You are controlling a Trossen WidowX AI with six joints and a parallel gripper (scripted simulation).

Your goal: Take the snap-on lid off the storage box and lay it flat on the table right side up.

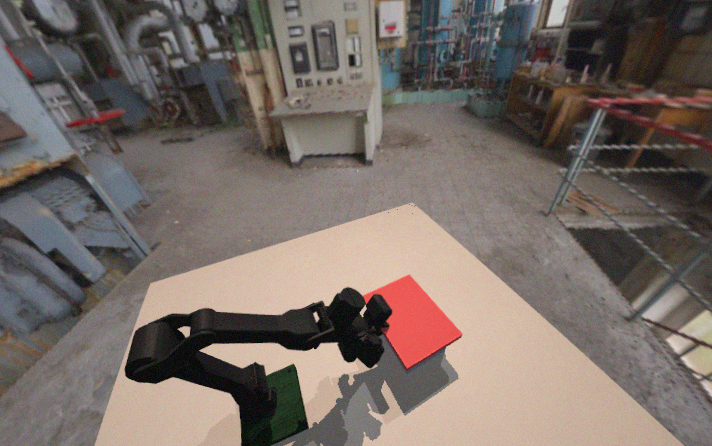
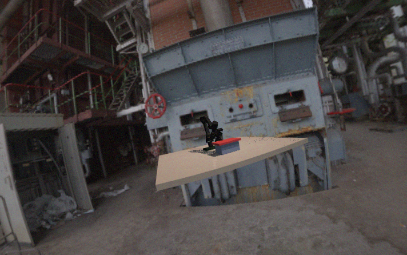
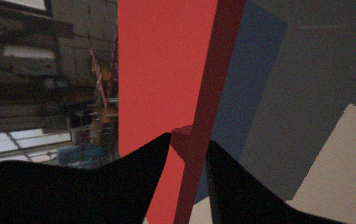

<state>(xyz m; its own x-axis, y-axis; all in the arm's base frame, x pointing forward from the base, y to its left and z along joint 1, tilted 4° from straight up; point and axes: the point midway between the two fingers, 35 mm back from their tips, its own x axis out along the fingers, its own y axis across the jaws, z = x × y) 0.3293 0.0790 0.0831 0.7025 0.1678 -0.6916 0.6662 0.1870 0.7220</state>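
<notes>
Now: gripper tip 70 mm short of the red lid and 20 mm to the right of it. Round my gripper tip: storage box (70 mm ahead, 50 mm below, 20 mm to the left).
</notes>
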